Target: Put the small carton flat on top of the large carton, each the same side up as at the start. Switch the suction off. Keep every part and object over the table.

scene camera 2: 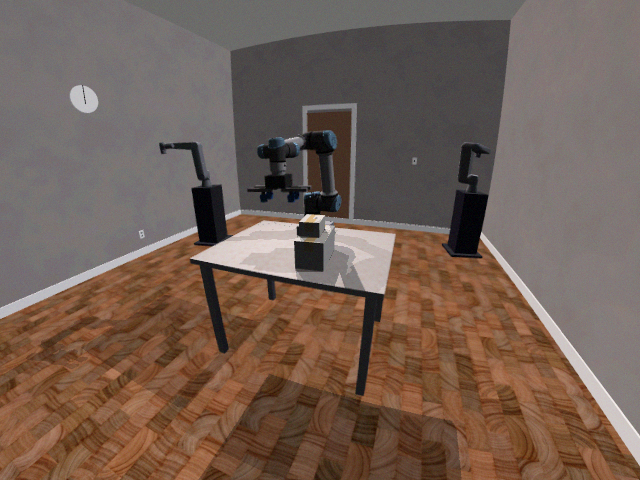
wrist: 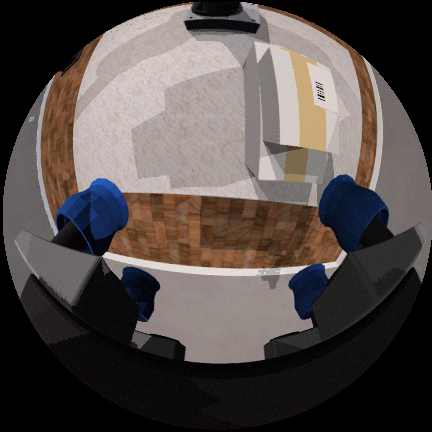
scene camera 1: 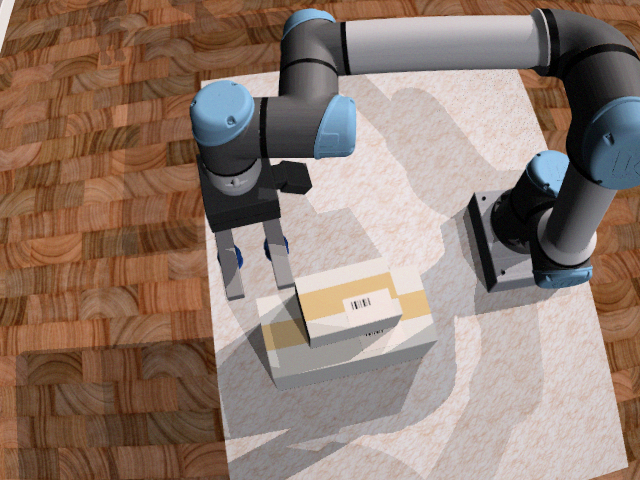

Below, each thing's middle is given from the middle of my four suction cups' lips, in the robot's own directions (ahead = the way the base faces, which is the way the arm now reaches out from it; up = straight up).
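Scene:
Small carton (scene camera 1: 358, 299): my suction cup 13 cm past it, 14 cm to the right of it, 17 cm above it. Large carton (scene camera 1: 293, 363): 12 cm behind my suction cup, 16 cm to the left of it, 29 cm below it. Nearest to my suction cup of the things named here, going by their middles: small carton.

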